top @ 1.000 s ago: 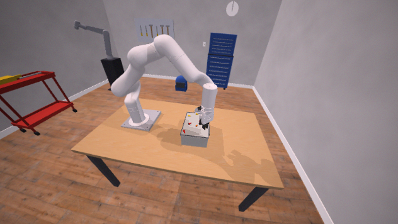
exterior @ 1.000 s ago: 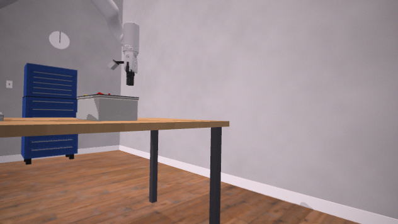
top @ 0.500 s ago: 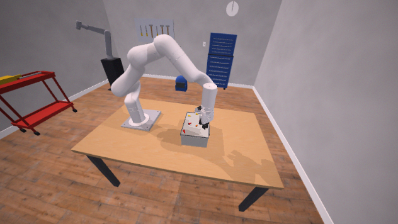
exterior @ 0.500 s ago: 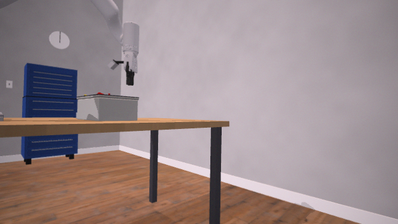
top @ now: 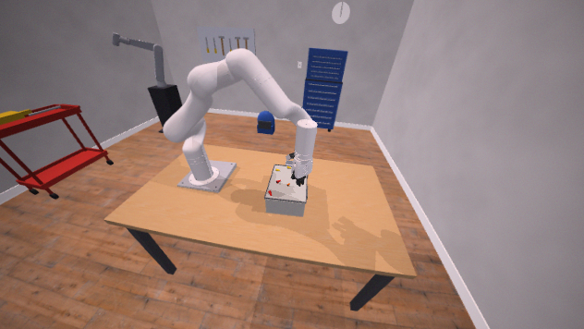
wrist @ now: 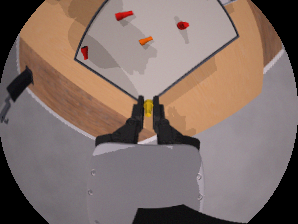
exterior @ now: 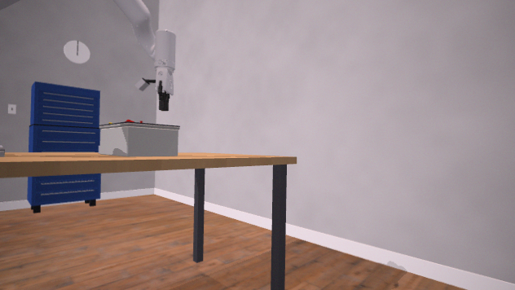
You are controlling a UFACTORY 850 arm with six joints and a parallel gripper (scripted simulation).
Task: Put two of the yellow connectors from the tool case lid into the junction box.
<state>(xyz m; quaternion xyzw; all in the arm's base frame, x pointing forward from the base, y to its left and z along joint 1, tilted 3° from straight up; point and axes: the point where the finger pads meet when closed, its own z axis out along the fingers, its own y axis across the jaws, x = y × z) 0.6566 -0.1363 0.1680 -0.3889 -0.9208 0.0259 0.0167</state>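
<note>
Right now my hand is 7 cm past the grey tool case, 9 cm to the right of it and 12 cm above it. Also, from my hand: red connector 15 cm behind, 3 cm to the right, 8 cm below.
</note>
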